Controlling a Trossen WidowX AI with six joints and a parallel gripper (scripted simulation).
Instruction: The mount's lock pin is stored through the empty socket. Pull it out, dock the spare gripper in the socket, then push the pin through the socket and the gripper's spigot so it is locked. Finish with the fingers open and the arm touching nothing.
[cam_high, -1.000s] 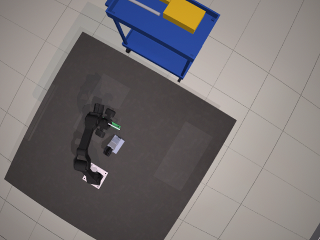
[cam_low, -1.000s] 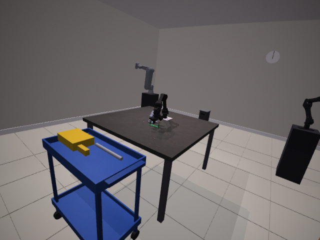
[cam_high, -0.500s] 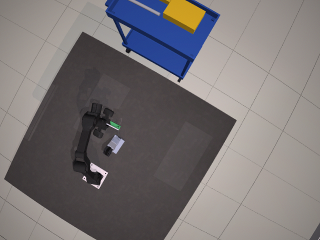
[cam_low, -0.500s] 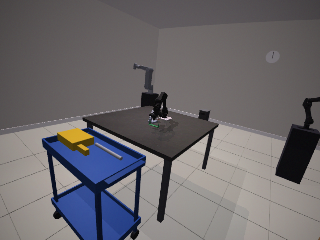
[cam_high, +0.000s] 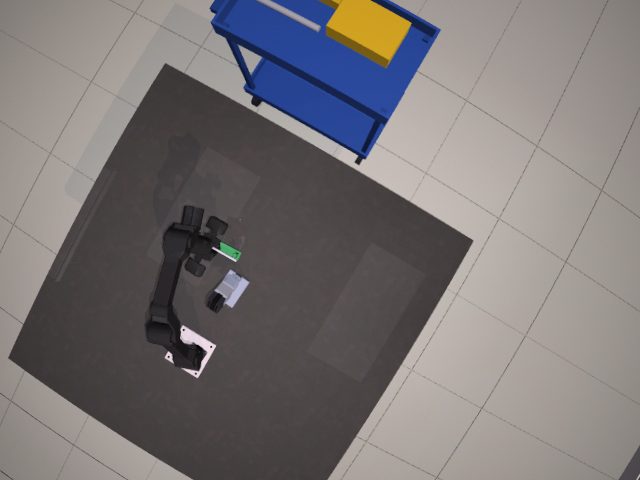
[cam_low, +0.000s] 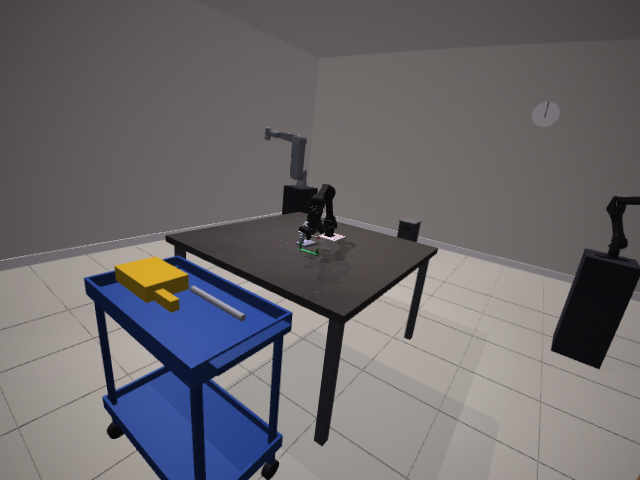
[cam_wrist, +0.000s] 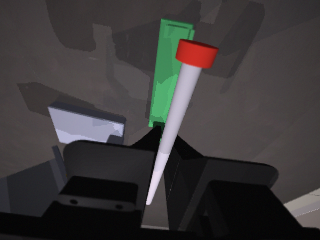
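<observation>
The green flat bracket is 1 cm to the left of my gripper tip and 5 cm below it. From my gripper tip the other things lie so: spare gripper 10 cm behind, 10 cm to the right, 4 cm above; then grey mount 8 cm behind, 10 cm to the right, 2 cm below.
</observation>
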